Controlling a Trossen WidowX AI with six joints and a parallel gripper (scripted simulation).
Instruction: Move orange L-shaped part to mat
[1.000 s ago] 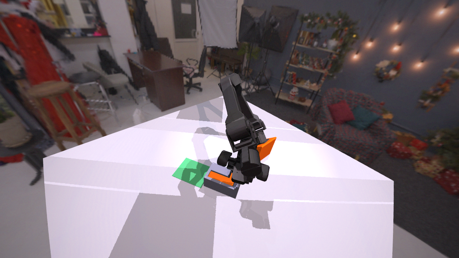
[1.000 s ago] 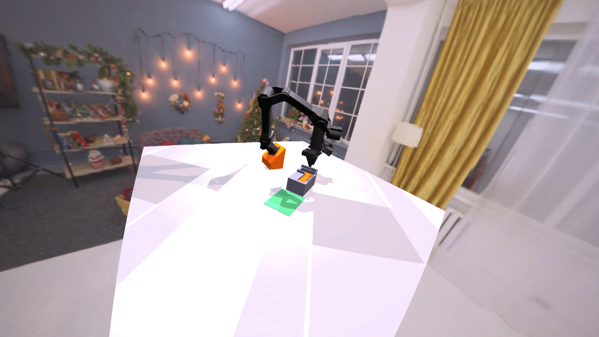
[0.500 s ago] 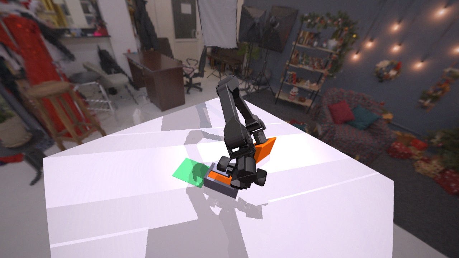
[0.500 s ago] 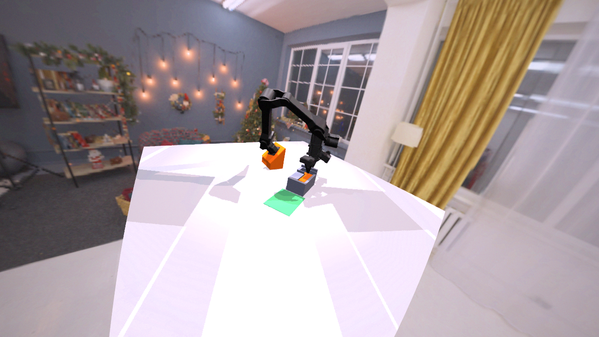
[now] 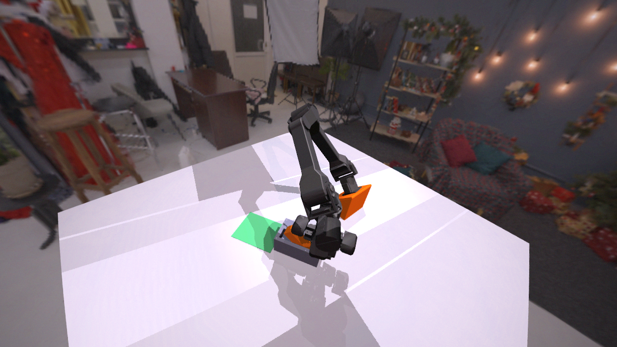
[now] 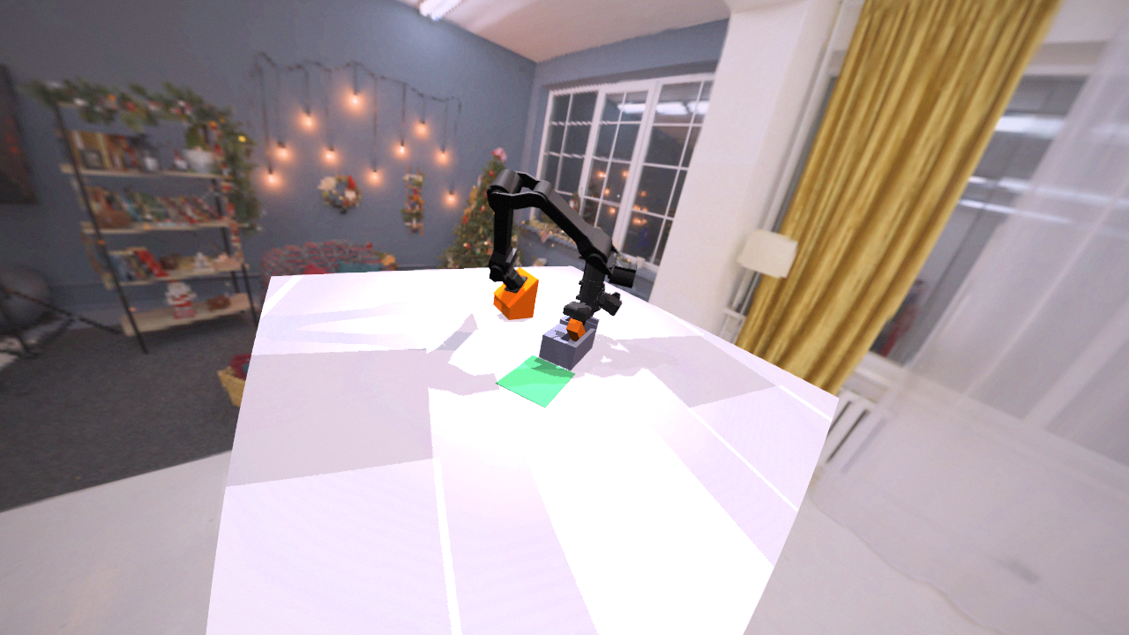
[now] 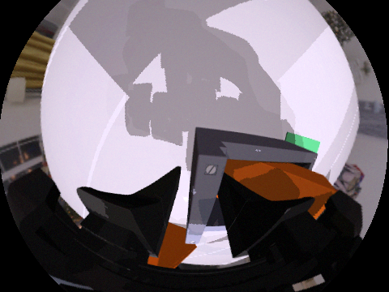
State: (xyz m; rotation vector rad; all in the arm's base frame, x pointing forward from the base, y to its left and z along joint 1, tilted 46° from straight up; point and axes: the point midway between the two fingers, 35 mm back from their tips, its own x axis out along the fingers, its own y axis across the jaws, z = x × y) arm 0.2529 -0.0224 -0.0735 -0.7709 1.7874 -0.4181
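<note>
Right now the orange L-shaped part is 5 cm to the right of my gripper tip, 1 cm ahead of it and 1 cm above it. From my gripper tip the other things lie so: green mat: 21 cm to the right, 6 cm ahead, 5 cm below.
</note>
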